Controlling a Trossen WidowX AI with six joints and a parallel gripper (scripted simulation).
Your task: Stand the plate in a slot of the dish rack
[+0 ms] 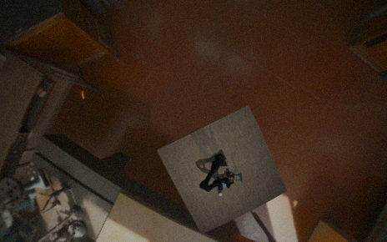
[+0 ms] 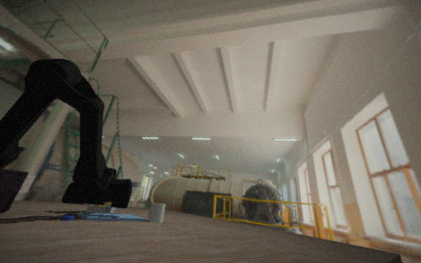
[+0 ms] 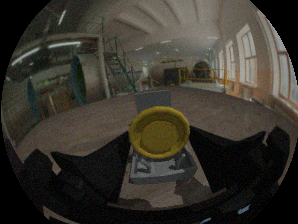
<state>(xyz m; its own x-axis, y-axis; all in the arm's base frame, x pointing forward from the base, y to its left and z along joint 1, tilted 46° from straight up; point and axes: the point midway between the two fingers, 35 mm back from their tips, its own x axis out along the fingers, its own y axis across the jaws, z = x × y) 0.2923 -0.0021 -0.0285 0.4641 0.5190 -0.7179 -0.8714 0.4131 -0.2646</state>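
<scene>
My gripper tip is 1 cm to the left of the yellow plate. From my gripper tip the other things lie so: blue spoon (13 cm behind, 20 cm to the right, 5 cm below); then dish rack (1 cm ahead, 2 cm to the left, 3 cm below); then blue mat (2 cm behind, 17 cm to the right, 5 cm below).
</scene>
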